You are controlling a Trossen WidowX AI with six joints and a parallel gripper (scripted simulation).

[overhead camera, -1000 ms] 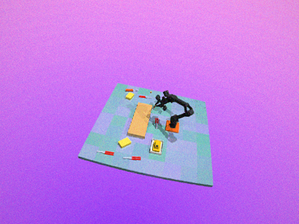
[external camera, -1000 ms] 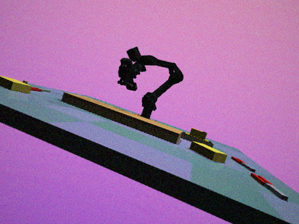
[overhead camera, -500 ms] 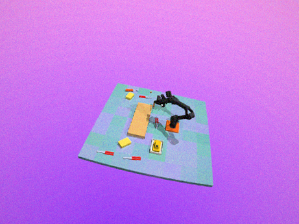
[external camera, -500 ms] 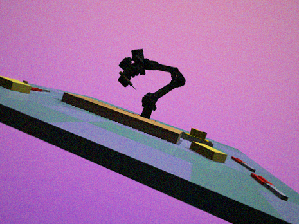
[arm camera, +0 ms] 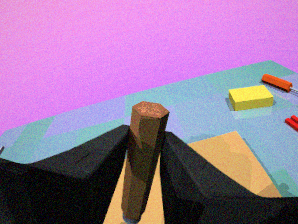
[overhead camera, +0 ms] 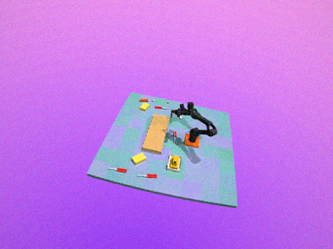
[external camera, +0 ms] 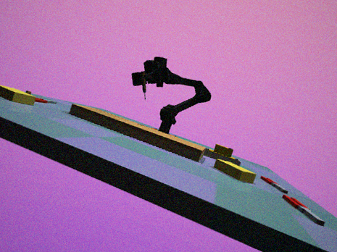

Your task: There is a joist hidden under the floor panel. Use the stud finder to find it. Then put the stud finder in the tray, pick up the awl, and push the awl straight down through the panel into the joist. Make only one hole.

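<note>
Right now the awl is 5 cm below my gripper tip, 2 cm to the left of it and 1 cm behind it. From my gripper tip the other things lie so: yellow stud finder: 46 cm to the left, 20 cm below, 10 cm behind; then white tray: 44 cm to the left, 23 cm below, 10 cm behind.
</note>
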